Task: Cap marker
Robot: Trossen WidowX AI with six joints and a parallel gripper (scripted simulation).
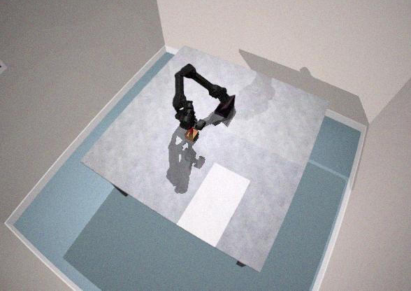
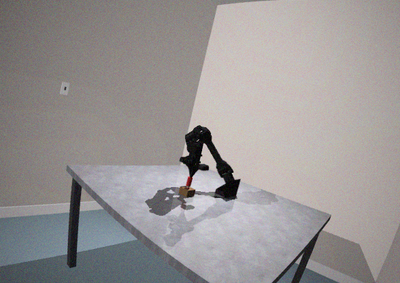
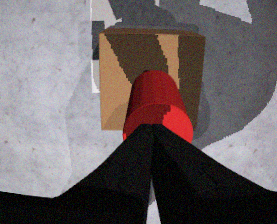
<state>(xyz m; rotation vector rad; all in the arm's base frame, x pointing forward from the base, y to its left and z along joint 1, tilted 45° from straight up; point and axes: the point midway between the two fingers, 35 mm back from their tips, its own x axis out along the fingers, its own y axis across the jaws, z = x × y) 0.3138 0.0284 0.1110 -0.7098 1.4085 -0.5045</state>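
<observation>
Now: the red cap 30 mm below my gripper tip. The rest, counted from my gripper tip: holder block: 90 mm below, 10 mm to the right.
</observation>
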